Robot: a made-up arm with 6 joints. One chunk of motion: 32 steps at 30 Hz.
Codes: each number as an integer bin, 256 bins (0 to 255) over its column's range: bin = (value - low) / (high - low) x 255, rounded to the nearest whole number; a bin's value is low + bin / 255 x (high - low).
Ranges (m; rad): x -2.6..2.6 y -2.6..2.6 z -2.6..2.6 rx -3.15..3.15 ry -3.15..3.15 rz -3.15..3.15
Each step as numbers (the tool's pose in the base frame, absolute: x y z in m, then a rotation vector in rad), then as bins.
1 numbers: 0.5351 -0.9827 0.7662 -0.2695 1.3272 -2.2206
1 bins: 154 79 165 117 181 38
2 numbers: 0.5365 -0.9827 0.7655 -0.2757 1.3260 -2.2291
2 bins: 154 79 165 116 181 37
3 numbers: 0.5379 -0.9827 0.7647 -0.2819 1.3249 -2.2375
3 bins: 154 79 165 116 181 37
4 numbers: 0.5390 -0.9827 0.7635 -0.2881 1.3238 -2.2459
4 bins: 154 79 165 116 181 37
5 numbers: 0.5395 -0.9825 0.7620 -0.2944 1.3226 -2.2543
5 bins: 154 79 165 116 181 36
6 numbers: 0.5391 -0.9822 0.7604 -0.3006 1.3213 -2.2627
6 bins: 154 79 165 115 181 36
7 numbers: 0.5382 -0.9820 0.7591 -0.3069 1.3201 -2.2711
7 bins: 154 79 165 115 181 36
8 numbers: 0.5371 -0.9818 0.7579 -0.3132 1.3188 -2.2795
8 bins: 154 79 165 115 181 35
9 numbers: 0.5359 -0.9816 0.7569 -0.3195 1.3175 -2.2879
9 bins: 154 79 165 115 181 35
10 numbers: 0.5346 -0.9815 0.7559 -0.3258 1.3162 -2.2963
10 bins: 154 79 165 114 181 35
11 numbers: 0.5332 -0.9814 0.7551 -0.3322 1.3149 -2.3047
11 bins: 154 79 165 114 181 34
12 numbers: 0.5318 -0.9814 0.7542 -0.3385 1.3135 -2.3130
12 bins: 154 79 164 114 181 34
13 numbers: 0.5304 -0.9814 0.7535 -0.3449 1.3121 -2.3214
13 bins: 154 79 164 114 181 34
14 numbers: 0.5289 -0.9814 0.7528 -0.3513 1.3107 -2.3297
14 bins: 153 79 164 113 181 33
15 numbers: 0.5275 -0.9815 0.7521 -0.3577 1.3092 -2.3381
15 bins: 153 79 164 113 180 33
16 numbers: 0.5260 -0.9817 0.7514 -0.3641 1.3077 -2.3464
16 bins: 153 79 164 113 180 33
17 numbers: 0.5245 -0.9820 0.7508 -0.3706 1.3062 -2.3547
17 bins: 153 79 164 112 180 32
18 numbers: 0.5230 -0.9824 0.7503 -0.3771 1.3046 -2.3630
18 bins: 153 79 164 112 180 32
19 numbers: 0.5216 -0.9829 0.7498 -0.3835 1.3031 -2.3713
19 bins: 153 79 164 112 180 32
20 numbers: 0.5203 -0.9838 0.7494 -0.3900 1.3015 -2.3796
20 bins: 153 79 164 112 180 31
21 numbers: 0.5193 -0.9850 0.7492 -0.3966 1.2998 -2.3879
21 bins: 153 79 164 111 180 31
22 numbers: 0.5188 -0.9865 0.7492 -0.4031 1.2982 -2.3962
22 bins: 153 79 164 111 180 31
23 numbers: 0.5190 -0.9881 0.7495 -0.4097 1.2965 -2.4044
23 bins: 153 79 164 111 180 30
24 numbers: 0.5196 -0.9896 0.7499 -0.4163 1.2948 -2.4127
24 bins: 153 79 164 111 180 30
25 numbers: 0.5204 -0.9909 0.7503 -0.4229 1.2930 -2.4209
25 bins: 153 79 164 110 180 30
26 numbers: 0.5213 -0.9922 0.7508 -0.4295 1.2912 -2.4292
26 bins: 153 79 164 110 180 29
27 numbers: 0.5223 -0.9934 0.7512 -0.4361 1.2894 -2.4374
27 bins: 153 79 164 110 180 29
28 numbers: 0.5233 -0.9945 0.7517 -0.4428 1.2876 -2.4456
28 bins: 153 79 164 110 180 29
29 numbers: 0.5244 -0.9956 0.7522 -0.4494 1.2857 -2.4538
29 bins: 153 79 164 109 180 28
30 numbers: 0.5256 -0.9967 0.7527 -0.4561 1.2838 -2.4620
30 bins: 153 79 164 109 179 28
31 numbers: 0.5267 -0.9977 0.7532 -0.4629 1.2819 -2.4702
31 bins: 153 79 164 109 179 28
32 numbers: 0.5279 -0.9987 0.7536 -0.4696 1.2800 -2.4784
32 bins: 153 79 164 108 179 27
